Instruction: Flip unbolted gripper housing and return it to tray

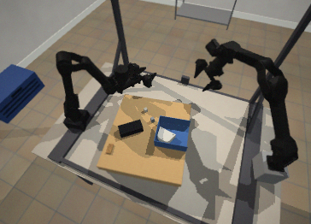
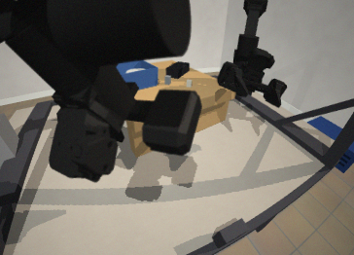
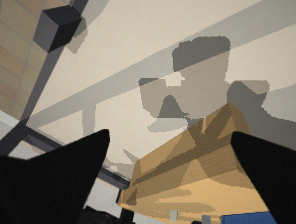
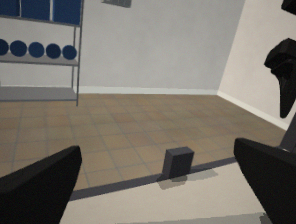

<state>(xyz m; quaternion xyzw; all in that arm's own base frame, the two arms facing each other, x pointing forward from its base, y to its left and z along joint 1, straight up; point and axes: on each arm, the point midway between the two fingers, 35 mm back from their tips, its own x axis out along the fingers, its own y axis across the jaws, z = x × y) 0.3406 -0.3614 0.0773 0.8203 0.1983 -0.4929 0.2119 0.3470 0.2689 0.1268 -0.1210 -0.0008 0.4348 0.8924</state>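
Now: left hand 330 mm short of the blue tray, 110 mm to the left of it and 40 mm above it. The rest, counted from my left hand: wooden platform: 340 mm ahead, 190 mm to the right, 110 mm below.
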